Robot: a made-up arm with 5 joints. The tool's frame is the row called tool. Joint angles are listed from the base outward.
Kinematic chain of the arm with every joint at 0, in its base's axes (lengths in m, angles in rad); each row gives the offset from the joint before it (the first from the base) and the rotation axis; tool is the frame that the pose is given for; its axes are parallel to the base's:
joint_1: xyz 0 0 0.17 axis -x
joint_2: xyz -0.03 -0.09 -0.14 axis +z
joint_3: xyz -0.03 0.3 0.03 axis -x
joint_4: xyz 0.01 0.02 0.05 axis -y
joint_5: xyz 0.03 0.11 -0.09 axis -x
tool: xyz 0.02 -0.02 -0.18
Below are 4 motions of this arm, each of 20 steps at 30 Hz.
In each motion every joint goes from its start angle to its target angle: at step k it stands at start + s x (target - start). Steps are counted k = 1, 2, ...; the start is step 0. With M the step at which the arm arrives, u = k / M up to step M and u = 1 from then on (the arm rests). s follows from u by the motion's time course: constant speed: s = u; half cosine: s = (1 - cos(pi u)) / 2; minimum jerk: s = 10 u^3 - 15 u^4 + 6 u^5.
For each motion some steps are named. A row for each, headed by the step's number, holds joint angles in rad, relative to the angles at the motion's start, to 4 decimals.
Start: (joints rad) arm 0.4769 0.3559 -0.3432 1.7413 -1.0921
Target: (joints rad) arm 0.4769 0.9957 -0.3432 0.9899 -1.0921
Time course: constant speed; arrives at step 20
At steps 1, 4, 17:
1: 0.0000 0.0320 0.0000 -0.0376 0.0000
4: 0.0000 0.1280 0.0000 -0.1503 0.0000
17: 0.0000 0.5438 0.0000 -0.6387 0.0000

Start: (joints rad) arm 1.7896 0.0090 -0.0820 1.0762 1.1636
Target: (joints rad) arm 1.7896 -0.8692 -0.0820 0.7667 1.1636
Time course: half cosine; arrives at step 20
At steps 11, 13, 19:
11: 0.0000 -0.5078 0.0000 -0.1790 0.0000
13: 0.0000 -0.6384 0.0000 -0.2250 0.0000
19: 0.0000 -0.8728 0.0000 -0.3076 0.0000

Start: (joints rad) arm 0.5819 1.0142 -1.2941 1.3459 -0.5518
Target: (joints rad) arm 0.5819 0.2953 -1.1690 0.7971 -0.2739
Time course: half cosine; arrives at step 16
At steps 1, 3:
1: 0.0000 -0.0069 0.0012 -0.0053 0.0027
3: 0.0000 -0.0606 0.0105 -0.0462 0.0234

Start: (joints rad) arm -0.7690 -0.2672 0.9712 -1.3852 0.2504
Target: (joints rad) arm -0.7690 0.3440 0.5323 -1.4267 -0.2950
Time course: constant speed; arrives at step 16
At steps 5, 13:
5: 0.0000 0.1910 -0.1372 -0.0130 -0.1704
13: 0.0000 0.4966 -0.3566 -0.0337 -0.4431

